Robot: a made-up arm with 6 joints. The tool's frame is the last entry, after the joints. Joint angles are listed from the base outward. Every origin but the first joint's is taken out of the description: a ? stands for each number. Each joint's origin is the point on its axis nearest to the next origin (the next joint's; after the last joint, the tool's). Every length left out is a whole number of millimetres.
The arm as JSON. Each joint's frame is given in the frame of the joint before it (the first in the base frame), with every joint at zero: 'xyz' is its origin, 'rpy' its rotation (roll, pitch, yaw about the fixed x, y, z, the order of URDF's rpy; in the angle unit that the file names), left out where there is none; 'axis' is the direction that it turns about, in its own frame. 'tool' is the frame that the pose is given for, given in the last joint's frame.
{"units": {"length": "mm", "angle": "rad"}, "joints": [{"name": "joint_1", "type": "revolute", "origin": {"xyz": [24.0, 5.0, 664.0]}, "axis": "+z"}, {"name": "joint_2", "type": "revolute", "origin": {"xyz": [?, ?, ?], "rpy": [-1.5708, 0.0, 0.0]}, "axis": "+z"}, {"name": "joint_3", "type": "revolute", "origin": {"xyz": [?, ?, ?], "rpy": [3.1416, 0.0, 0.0]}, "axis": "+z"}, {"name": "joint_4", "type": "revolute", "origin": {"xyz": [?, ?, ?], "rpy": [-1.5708, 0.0, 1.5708]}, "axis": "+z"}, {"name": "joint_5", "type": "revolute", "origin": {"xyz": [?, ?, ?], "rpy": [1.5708, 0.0, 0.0]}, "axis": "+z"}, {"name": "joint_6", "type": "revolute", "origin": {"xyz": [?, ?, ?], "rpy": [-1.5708, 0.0, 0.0]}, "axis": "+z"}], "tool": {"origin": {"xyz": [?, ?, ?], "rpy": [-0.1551, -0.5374, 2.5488]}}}
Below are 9 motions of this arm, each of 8 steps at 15 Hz.
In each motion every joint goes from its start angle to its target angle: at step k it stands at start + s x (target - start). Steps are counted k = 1, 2, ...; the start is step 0. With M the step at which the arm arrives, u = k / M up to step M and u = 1 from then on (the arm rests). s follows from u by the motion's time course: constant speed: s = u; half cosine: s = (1 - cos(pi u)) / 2; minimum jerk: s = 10 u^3 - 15 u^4 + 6 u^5.
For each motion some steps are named. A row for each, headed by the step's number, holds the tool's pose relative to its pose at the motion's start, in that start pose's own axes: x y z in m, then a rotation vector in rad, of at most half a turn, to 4 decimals.
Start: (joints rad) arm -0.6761 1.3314 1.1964 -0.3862 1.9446 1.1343
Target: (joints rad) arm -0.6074 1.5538 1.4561 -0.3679 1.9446 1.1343
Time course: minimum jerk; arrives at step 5
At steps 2, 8:
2: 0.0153 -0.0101 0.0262 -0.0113 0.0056 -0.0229
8: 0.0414 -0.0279 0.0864 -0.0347 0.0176 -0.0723

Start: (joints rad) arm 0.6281 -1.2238 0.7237 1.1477 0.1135 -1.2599
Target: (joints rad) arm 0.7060 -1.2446 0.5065 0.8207 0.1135 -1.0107
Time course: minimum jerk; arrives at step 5
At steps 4, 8:
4: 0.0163 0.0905 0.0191 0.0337 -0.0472 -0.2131
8: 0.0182 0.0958 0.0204 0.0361 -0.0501 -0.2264

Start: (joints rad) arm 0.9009 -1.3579 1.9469 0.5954 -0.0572 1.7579
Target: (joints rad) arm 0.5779 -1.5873 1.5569 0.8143 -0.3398 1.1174
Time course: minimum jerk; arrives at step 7
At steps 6, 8:
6: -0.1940 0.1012 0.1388 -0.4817 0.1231 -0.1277
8: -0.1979 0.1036 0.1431 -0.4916 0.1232 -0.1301

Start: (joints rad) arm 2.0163 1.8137 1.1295 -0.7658 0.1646 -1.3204
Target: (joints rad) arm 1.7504 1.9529 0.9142 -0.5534 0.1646 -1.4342
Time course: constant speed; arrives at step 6
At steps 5, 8:
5: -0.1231 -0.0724 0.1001 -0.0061 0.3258 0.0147
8: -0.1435 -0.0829 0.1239 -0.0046 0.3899 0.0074

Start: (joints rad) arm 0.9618 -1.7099 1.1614 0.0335 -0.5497 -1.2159
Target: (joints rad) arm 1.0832 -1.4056 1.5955 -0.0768 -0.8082 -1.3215
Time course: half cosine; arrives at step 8
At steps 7, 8:
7: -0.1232 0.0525 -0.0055 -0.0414 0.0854 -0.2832
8: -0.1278 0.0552 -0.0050 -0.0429 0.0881 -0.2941

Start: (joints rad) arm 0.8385 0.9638 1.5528 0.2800 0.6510 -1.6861
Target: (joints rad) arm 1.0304 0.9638 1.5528 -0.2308 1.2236 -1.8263
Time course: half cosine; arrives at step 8
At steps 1, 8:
1: 0.0018 0.0040 0.0001 -0.0348 -0.0060 -0.0123
8: 0.0690 0.1132 -0.0128 -0.9156 -0.0708 -0.2090

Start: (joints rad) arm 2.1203 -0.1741 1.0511 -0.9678 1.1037 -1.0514
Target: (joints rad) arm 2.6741 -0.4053 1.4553 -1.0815 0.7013 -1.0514
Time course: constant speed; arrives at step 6
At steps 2, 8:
2: 0.0400 -0.0101 -0.0709 -0.1047 0.1289 -0.2504
8: 0.0394 -0.0924 -0.2187 -0.3830 0.3099 -0.7072

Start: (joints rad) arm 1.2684 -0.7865 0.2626 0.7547 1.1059 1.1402
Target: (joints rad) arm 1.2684 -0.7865 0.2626 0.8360 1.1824 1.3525
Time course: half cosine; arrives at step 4
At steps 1, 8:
1: -0.0004 0.0014 -0.0015 0.0160 0.0099 0.0348
8: -0.0038 0.0098 -0.0099 0.1152 0.0711 0.2312

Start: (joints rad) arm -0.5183 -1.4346 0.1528 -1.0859 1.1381 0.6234
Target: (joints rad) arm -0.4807 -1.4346 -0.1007 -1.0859 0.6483 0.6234
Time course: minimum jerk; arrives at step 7
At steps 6, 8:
6: -0.0053 0.0548 0.0726 0.2035 -0.6010 -0.0408
8: -0.0057 0.0558 0.0744 0.2087 -0.6152 -0.0430

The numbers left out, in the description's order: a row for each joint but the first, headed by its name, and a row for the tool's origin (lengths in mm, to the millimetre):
joint_2: -17.0 9.0 0.0
joint_3: -15.0 -440.0 0.0
joint_4: 281.0 -12.0 0.0
joint_5: 3.0 -108.0 0.0
joint_6: -20.0 23.0 0.0
tool: -7.0 26.0 0.0

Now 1 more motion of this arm.
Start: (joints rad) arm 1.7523 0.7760 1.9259 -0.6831 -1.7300 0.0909
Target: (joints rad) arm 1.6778 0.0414 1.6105 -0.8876 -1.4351 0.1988
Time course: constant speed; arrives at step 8
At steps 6, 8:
6: 0.2223 -0.1751 0.1144 -0.0946 0.3060 0.4481
8: 0.3139 -0.2188 0.1286 -0.1200 0.3999 0.5997

